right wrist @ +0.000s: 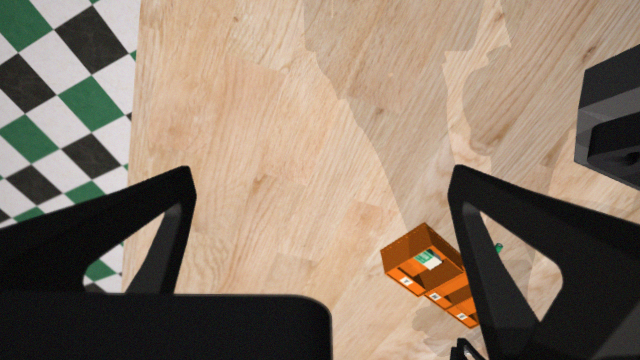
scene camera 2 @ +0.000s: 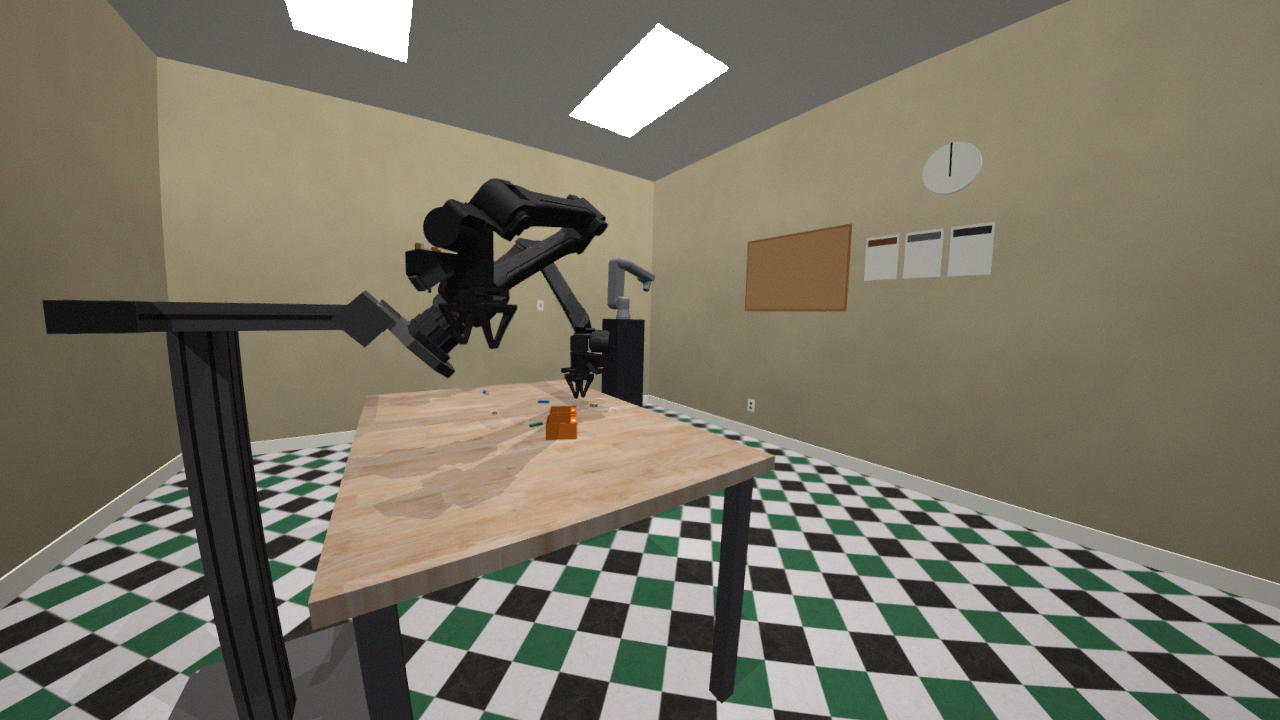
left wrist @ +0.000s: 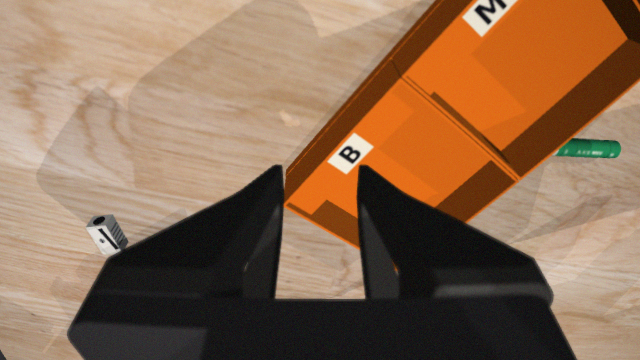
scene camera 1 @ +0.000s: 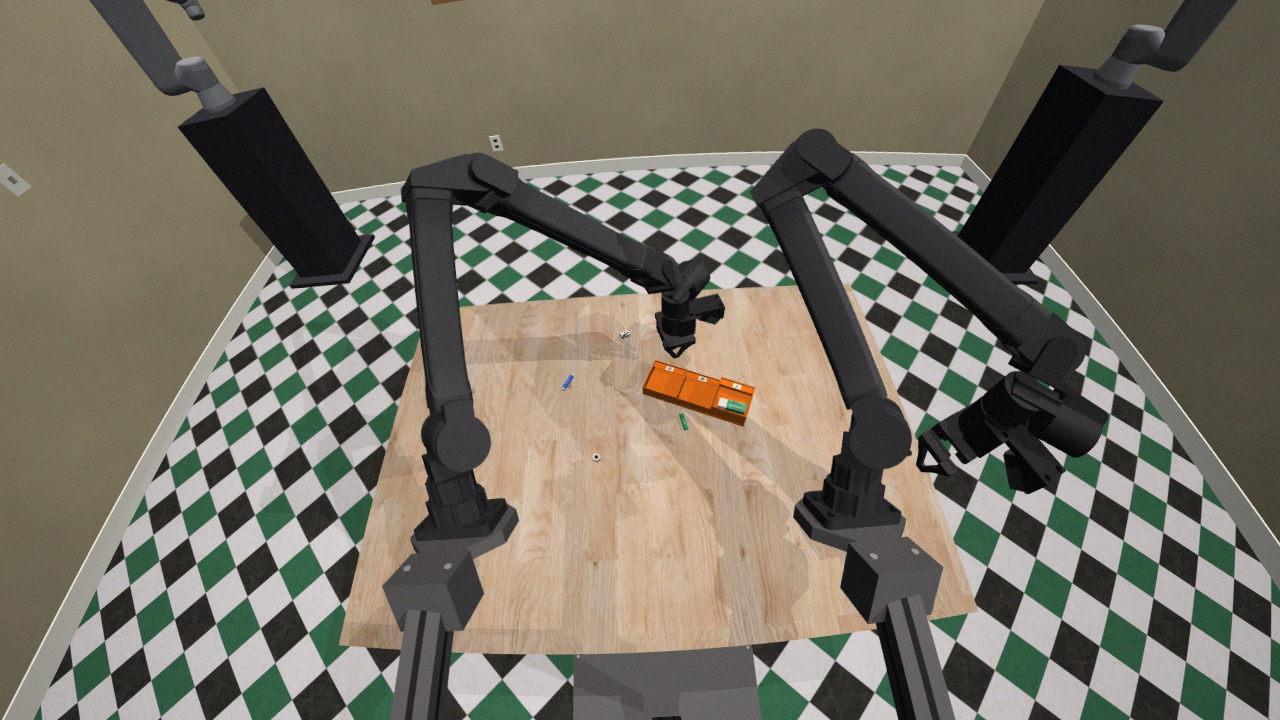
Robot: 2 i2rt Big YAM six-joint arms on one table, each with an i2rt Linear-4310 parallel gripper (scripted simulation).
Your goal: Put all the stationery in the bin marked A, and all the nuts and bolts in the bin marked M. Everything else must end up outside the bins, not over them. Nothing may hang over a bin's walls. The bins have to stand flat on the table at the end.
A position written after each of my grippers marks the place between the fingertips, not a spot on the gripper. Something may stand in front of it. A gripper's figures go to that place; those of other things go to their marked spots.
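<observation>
Pencil sharpener (left wrist: 104,229) at 0.27 m from the lens; green cylinder (left wrist: 593,148) at 0.24 m from the lens. My left gripper (left wrist: 320,180) is 0.13 m from the lens.
</observation>
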